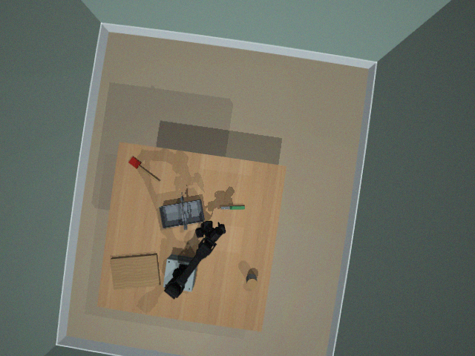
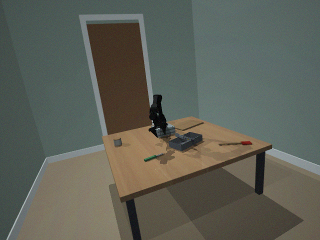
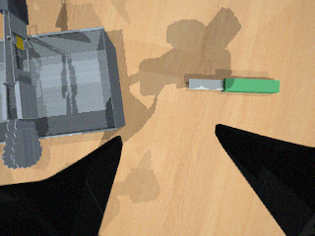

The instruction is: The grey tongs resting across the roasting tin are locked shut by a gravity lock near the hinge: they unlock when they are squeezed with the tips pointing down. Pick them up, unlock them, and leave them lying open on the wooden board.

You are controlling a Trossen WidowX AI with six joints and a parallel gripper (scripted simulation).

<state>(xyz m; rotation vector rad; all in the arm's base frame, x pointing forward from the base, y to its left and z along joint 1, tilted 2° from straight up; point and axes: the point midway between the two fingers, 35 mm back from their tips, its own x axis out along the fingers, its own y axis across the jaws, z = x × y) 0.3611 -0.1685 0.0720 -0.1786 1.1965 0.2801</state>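
The grey roasting tin lies 24 cm to the left of my gripper tip, 10 cm below it and 1 cm ahead of it. The rest, counted from my gripper tip: small cup 42 cm behind, 35 cm to the right, 10 cm below; yellow lock piece 23 cm to the left, 8 cm ahead, 6 cm below; red spatula 60 cm to the left, 30 cm ahead, 13 cm below.
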